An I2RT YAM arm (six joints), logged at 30 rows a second.
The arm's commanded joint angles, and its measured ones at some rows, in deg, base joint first. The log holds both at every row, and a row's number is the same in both.
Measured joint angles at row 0:
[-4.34 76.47 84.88 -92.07 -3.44 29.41]
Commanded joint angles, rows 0 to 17:
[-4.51 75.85 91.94 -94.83 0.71 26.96]
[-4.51 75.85 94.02 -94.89 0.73 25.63]
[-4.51 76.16 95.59 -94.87 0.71 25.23]
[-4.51 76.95 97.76 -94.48 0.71 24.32]
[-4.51 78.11 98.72 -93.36 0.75 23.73]
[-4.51 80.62 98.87 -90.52 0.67 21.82]
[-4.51 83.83 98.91 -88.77 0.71 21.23]
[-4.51 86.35 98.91 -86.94 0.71 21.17]
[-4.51 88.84 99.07 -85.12 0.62 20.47]
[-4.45 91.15 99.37 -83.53 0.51 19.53]
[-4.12 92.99 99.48 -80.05 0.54 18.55]
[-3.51 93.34 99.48 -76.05 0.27 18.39]
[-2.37 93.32 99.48 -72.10 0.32 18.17]
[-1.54 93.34 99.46 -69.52 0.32 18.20]
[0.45 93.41 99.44 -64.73 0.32 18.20]
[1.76 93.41 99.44 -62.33 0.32 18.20]
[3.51 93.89 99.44 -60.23 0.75 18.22]
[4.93 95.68 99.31 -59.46 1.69 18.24]
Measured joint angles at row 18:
[2.81 93.67 98.48 -60.62 -1.56 18.81]
